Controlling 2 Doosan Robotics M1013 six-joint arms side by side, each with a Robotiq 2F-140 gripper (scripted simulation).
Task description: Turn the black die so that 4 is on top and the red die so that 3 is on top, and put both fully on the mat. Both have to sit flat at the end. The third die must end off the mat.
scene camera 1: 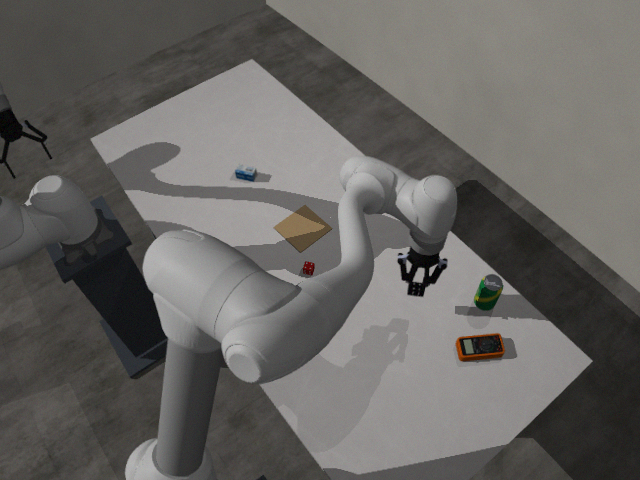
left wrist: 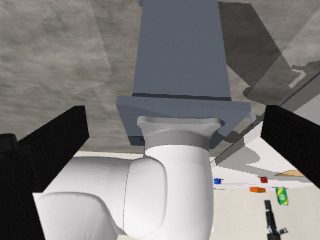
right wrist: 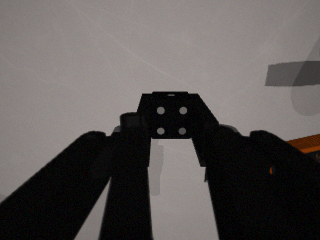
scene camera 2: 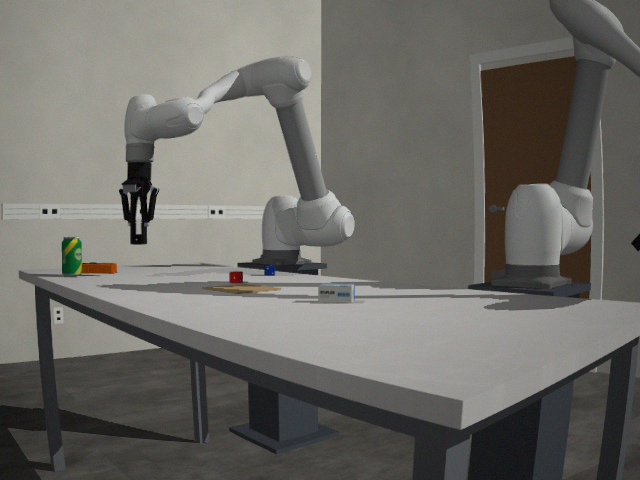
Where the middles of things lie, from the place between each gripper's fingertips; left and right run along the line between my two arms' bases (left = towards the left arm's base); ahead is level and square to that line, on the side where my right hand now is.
I see my right gripper (scene camera 2: 138, 244) 100 mm past the tan mat (scene camera 1: 302, 228), 440 mm to the right of it and 130 mm above it. Round my right hand: black die (right wrist: 171, 111): 20 mm below.
Now: left hand 750 mm to the left of the tan mat, 690 mm short of it and 120 mm above it. Also, from my left hand: black die 1190 mm to the right, 790 mm ahead, 10 mm below.
